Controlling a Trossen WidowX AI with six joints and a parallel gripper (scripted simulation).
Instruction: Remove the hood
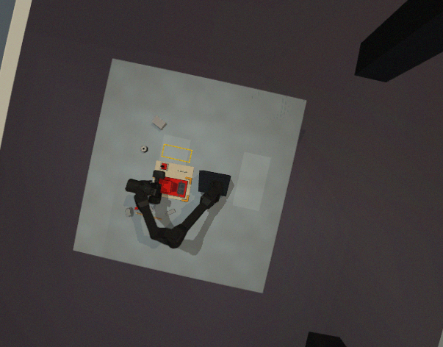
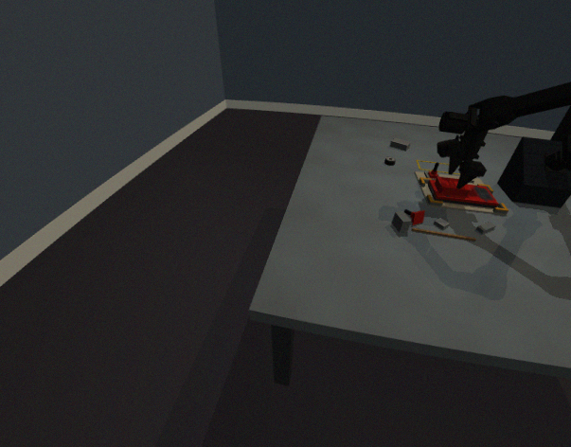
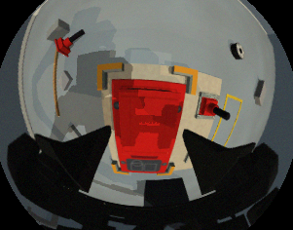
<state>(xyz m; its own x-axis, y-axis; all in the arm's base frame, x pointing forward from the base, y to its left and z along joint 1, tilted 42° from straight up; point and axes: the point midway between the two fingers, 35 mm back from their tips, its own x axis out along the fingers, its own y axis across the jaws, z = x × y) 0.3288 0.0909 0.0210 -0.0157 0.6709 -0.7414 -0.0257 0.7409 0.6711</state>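
Now: gripper tip 2 cm above the red hood. Round my gripper tip: round part 20 cm to the right, 18 cm ahead, 5 cm below; thin stick 22 cm to the left, 7 cm ahead, 5 cm below.
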